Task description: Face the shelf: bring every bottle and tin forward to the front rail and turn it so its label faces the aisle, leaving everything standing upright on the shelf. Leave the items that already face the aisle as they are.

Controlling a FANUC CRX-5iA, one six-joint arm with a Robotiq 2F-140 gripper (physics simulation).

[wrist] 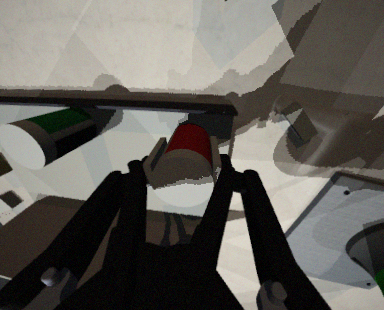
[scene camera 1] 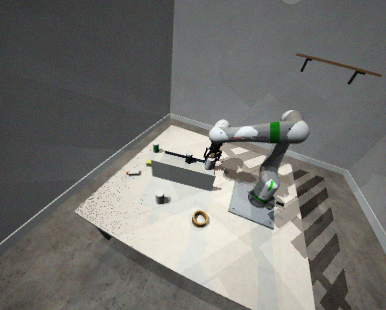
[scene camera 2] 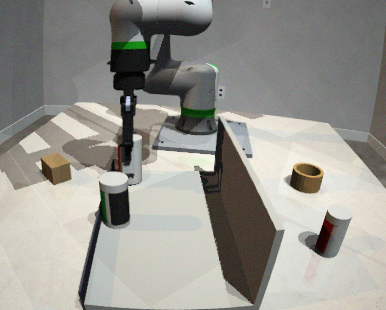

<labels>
a brown box: on the table
a brown tape ring: on the table
</labels>
